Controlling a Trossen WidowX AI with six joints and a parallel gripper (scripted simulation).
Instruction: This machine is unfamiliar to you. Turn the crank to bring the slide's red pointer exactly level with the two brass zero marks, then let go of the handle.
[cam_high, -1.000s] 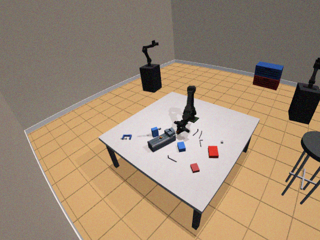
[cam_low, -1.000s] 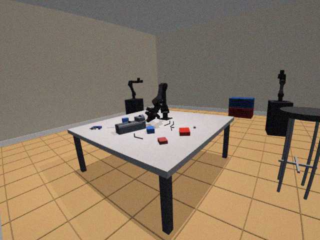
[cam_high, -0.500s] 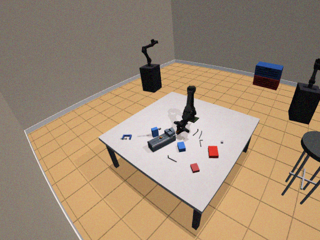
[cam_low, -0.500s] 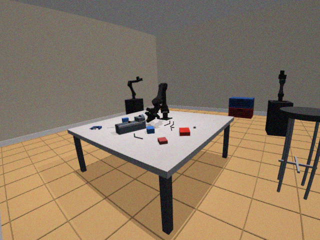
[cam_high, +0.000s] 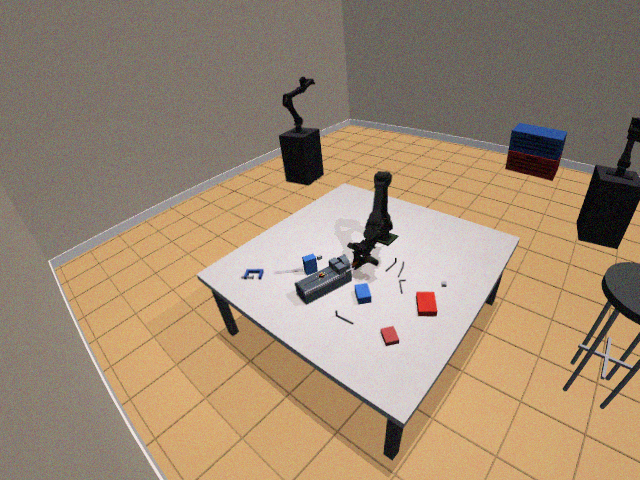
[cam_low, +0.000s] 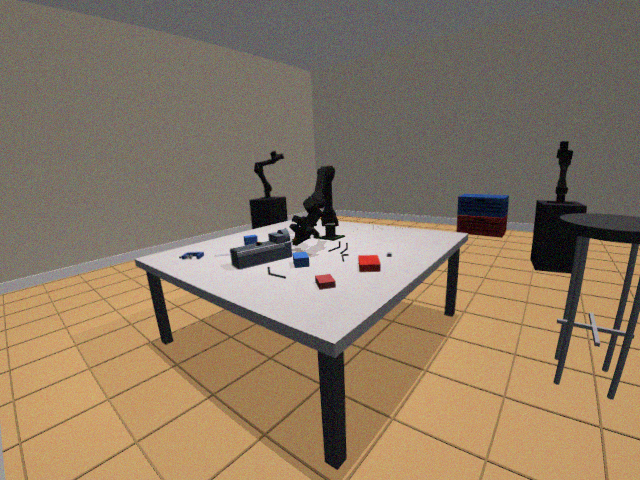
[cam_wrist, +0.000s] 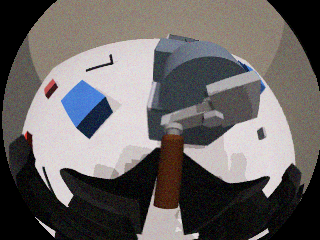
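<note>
Now: the brown crank handle 20 mm behind my gripper tip, 10 mm to the left of it and 20 mm above it. From my gripper tip the other things lie so: red pointer: 150 mm ahead, 90 mm to the right, 40 mm above.
</note>
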